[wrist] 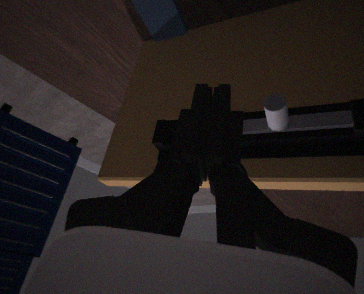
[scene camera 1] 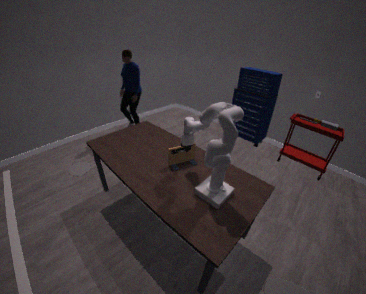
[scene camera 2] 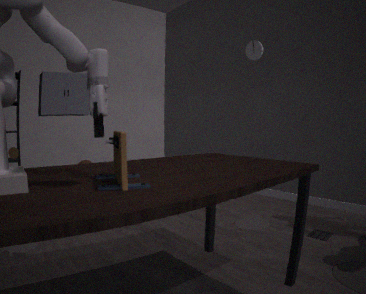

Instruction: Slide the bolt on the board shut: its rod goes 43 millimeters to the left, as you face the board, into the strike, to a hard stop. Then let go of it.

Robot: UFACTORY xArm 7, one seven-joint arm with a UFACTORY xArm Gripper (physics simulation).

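Note:
The wooden board stands upright on the table. The black bolt housing runs along its face near the top edge. In the wrist view, the grey rod shows in the housing's slot, and its pale round knob sticks out of it. My gripper is shut and empty. Its fingertips are in front of the board's face, near the top edge. In the wrist view they are left of the knob, with a gap between. The strike cannot be made out.
Blue feet carry the board on the brown table. A blue tool cabinet and a red cart stand beyond the table. A person is behind the table's far end.

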